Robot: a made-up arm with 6 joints.
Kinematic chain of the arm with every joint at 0, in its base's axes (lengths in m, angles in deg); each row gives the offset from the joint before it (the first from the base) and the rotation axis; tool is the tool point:
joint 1: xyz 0 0 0.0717 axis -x
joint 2: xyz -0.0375 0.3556 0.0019 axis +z
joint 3: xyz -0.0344 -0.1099 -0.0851 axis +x
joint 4: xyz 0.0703 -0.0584 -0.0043 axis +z
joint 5: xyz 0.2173 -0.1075 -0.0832 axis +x
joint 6: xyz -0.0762 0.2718 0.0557 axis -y
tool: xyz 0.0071 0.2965 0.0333
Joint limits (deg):
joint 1: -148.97..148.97
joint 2: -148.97..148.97
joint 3: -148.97..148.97
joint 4: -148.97..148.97
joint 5: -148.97..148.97
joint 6: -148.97..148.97
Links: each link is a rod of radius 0.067 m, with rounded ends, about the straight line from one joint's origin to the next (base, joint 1, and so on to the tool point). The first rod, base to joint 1, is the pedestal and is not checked.
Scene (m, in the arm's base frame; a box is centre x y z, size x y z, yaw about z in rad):
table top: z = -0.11
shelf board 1: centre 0.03 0.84 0 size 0.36 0.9 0.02 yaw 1.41
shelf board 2: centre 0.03 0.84 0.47 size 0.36 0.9 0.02 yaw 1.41
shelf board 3: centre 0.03 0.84 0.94 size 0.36 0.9 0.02 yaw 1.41
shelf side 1: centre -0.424 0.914 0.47 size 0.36 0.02 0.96 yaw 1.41
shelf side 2: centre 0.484 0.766 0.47 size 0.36 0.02 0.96 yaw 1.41
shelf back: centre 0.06 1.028 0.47 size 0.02 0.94 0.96 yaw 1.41
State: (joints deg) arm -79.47 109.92 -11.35 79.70 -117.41 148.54
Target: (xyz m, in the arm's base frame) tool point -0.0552 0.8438 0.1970
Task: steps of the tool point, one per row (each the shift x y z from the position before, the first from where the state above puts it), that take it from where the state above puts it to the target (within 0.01 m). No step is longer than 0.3 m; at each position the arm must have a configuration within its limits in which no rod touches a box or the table.
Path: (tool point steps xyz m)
1: -0.0213 -0.0435 -0.0446
2: -0.0839 -0.0661 -0.0541
3: -0.1261 -0.1097 -0.0490
4: -0.1331 -0.1670 -0.0422
5: -0.0997 -0.2216 -0.0437
6: -0.0320 -0.2538 -0.0554
7: 0.0161 0.1716 -0.0007
8: 0.0437 0.1607 -0.0107
9: 0.0639 0.1426 -0.0180
10: 0.0742 0.1207 -0.0224
11: 0.1127 0.1736 -0.0907
12: 0.0828 0.1238 -0.1104

